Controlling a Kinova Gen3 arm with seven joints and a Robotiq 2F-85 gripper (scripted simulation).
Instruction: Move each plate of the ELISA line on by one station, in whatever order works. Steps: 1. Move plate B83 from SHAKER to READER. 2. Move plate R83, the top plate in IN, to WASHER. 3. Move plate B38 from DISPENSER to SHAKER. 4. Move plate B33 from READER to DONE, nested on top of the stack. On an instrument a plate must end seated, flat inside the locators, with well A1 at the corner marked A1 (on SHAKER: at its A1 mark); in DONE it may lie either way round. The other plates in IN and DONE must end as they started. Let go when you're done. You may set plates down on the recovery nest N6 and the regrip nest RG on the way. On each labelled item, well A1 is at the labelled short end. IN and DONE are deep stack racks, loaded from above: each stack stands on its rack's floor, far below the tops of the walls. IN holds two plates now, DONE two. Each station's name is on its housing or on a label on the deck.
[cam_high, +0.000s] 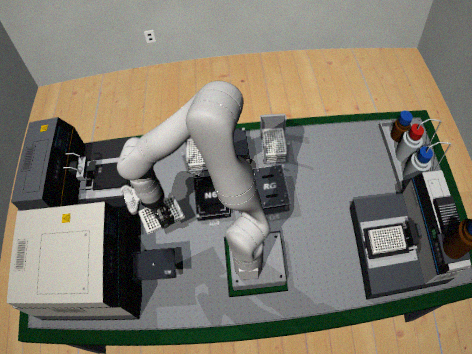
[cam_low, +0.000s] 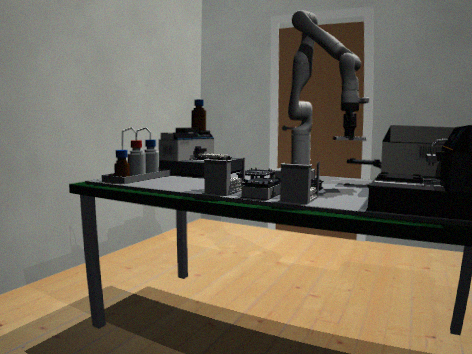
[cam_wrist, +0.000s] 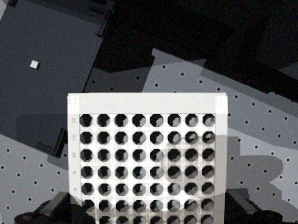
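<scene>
Now: hand 130 mm past the dark reader tray, 40 mm to the right of it and 110 mm above it. Also, from my hand: N6 nest: 150 mm ahead, 140 mm to the right, 190 mm below; washer tray: 230 mm ahead, 240 mm to the left, 130 mm below; white reader housing: 150 mm behind, 330 mm to the left, 20 mm above.
</scene>
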